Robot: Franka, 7 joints.
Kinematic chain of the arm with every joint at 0, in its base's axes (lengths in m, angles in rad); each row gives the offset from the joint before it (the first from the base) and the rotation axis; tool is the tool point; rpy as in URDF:
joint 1: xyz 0 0 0.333 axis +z
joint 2: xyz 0 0 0 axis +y
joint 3: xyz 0 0 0.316 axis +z
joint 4: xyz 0.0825 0 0 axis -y
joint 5: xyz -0.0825 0 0.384 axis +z
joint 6: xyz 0 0 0 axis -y
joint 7: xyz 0.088 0 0 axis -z
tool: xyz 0 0 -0.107 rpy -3.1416 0 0
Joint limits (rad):
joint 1: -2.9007..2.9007
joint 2: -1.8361..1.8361
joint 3: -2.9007..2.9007
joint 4: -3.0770..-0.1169
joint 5: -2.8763..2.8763
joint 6: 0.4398..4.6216
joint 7: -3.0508..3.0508
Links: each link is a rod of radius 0.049 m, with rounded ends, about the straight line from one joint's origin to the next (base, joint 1, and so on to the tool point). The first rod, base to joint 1, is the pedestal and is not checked.
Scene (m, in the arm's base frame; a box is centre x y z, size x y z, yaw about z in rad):
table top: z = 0
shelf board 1: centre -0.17 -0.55 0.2 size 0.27 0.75 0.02 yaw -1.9
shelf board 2: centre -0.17 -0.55 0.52 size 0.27 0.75 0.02 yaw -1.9
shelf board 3: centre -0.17 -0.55 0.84 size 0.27 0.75 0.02 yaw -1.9
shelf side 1: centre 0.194 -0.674 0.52 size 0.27 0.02 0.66 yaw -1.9
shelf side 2: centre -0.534 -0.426 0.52 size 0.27 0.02 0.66 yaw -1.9
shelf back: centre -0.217 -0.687 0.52 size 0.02 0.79 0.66 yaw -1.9
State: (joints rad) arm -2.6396 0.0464 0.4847 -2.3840 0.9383 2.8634 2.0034
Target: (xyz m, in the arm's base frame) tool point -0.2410 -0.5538 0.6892
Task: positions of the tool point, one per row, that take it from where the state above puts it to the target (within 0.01 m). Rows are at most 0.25 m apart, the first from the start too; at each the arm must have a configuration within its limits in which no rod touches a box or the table.
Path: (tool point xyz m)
1: -0.2944 -0.3253 0.3404
2: -0.2652 -0.2382 0.3347
3: -0.2360 -0.2765 0.5154
4: -0.1369 -0.2492 0.6892
5: -0.1521 -0.3330 0.7082
6: -0.1735 -0.4145 0.7133
7: -0.2025 -0.4893 0.7066
8: -0.2410 -0.5538 0.6892

